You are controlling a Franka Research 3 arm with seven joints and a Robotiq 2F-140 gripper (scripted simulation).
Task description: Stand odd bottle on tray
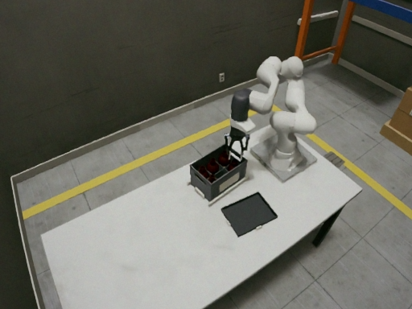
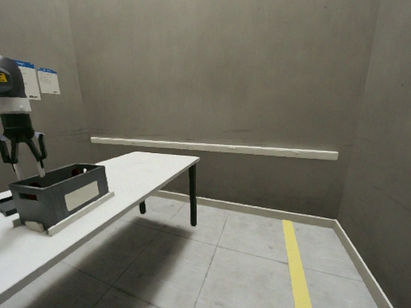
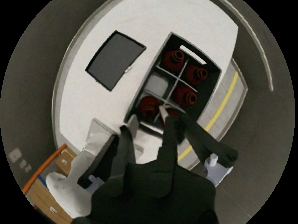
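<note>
The dark grey crate is 90 mm ahead of my hand, 30 mm to the right of it and 130 mm below it. The rest, counted from my hand: flat black tray 90 mm ahead, 250 mm to the left, 200 mm below.
</note>
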